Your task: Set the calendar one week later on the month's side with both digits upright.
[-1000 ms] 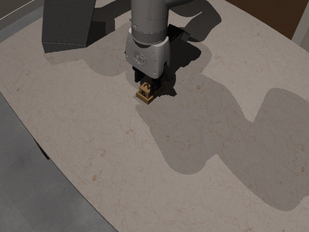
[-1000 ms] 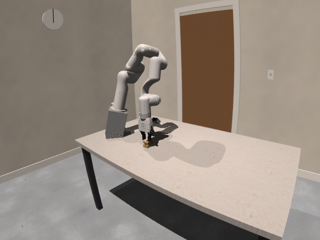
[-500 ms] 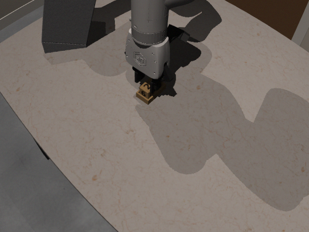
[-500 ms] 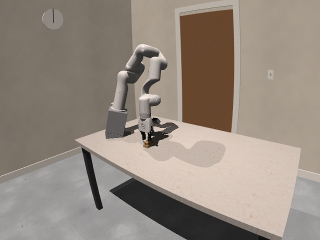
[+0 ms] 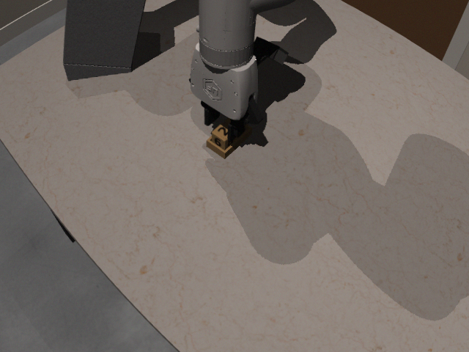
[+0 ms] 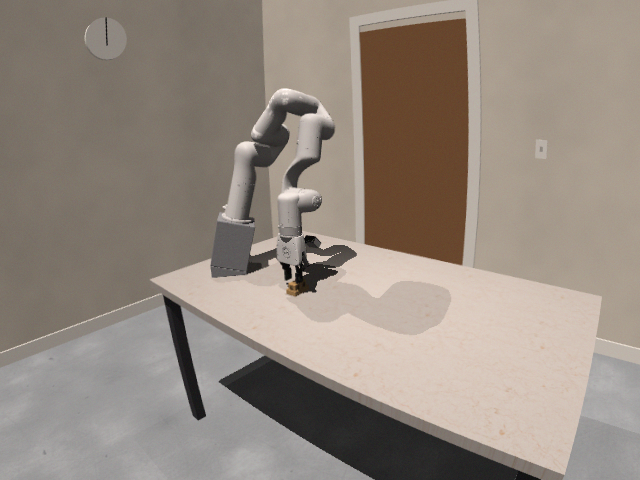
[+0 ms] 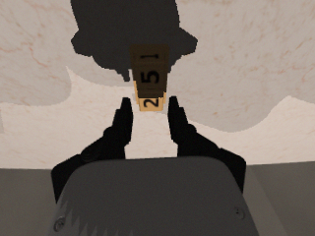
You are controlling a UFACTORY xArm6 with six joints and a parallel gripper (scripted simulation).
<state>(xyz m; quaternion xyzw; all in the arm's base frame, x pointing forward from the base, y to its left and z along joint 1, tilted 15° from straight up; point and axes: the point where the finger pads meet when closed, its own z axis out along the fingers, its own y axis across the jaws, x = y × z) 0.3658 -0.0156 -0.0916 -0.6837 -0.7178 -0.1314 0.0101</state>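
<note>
Now: hand 20 mm to the right of the wooden tray and 60 mm above it.
</note>
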